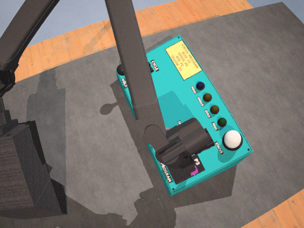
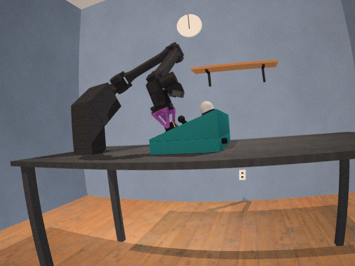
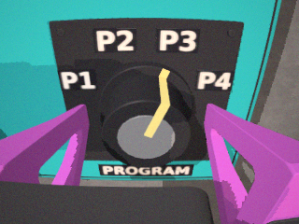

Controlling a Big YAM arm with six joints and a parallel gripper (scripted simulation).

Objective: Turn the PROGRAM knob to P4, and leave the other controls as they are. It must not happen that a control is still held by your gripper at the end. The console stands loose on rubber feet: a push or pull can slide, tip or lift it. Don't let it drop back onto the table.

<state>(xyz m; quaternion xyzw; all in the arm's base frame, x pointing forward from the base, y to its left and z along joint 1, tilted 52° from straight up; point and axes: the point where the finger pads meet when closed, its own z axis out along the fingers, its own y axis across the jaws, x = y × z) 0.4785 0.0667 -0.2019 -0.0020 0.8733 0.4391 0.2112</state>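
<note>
Now: the check toggle 30 mm behind my hand and 120 mm to the left of it. Also, from my hand: teal console: 180 mm to the left, 20 mm below; then mode knob: 50 mm behind, 240 mm to the left; then hold lever: 90 mm behind, 350 mm to the left, 10 mm above.
</note>
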